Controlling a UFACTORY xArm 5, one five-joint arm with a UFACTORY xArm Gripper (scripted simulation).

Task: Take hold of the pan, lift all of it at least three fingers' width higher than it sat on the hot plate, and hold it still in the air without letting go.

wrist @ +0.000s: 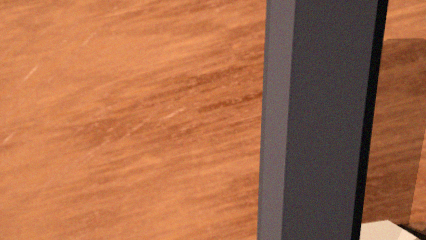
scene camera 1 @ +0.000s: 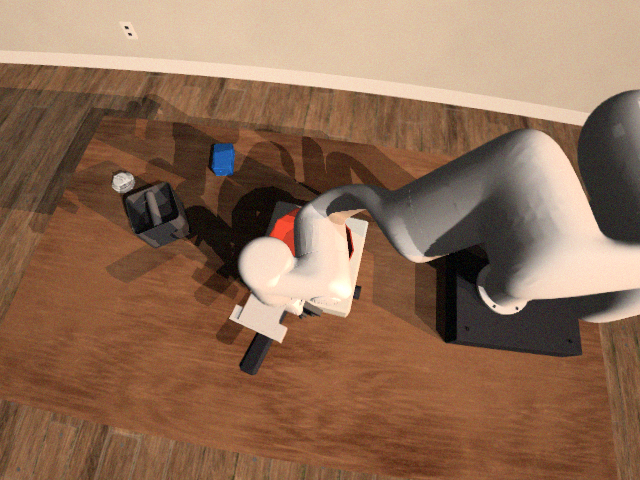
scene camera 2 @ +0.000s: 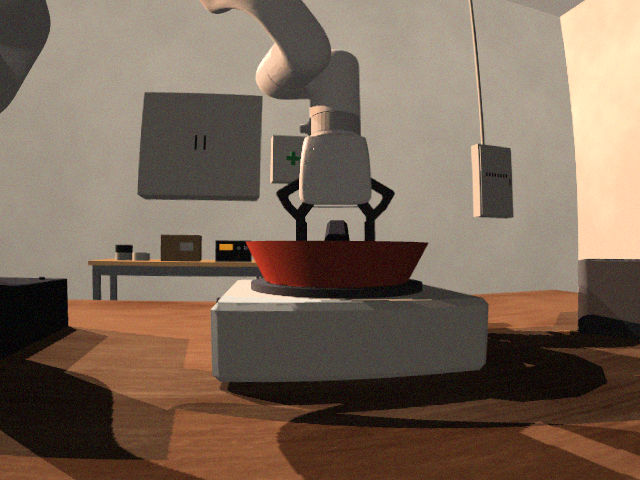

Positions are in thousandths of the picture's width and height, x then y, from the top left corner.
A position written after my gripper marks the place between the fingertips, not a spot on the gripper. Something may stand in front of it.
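Looking through scene camera 2, I find my gripper (scene camera 2: 524, 518), and a red pan (scene camera 2: 526, 547) is visible there too. Scene camera 1 gives me the red pan (scene camera 1: 445, 476) as well, and in that same view I see a white hot plate (scene camera 1: 560, 474).
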